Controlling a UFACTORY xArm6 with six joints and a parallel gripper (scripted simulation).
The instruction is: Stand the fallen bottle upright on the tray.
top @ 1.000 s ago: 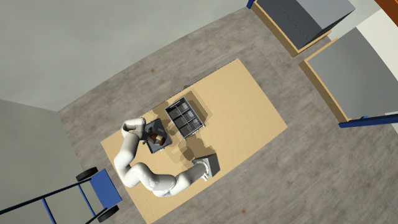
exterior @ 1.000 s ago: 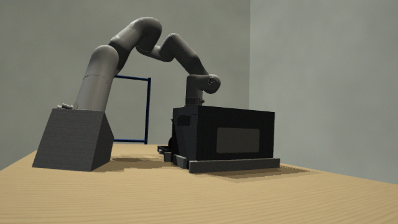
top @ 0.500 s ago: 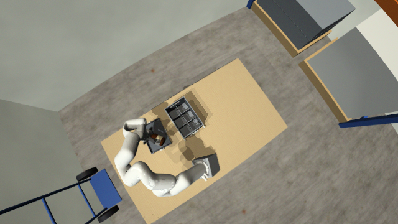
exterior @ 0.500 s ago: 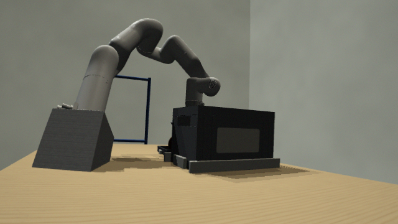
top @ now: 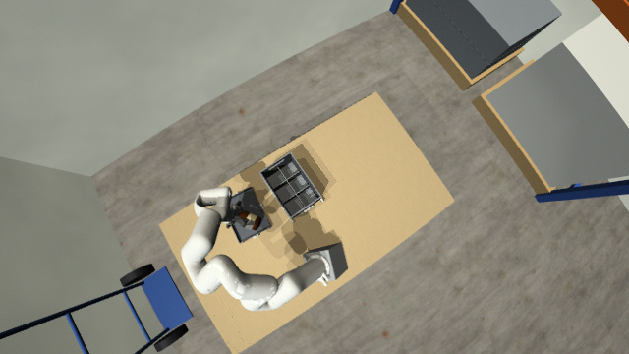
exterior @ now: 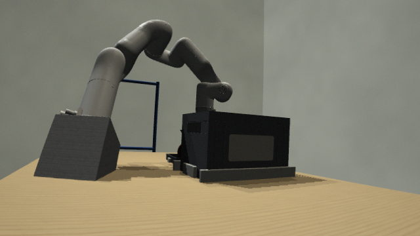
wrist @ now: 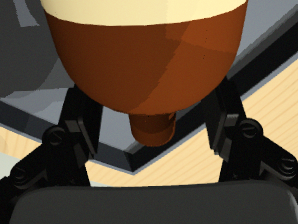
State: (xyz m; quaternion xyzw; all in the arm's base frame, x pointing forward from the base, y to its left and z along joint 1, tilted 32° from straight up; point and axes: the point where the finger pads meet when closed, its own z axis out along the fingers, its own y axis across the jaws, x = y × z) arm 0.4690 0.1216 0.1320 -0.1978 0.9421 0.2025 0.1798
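The brown bottle is 40 mm behind my hand and 20 mm to the right of it. Also, from my hand: dark tray (30 mm to the right, 30 mm below, 20 mm behind); dark crate (320 mm to the right, 70 mm behind, 40 mm above).
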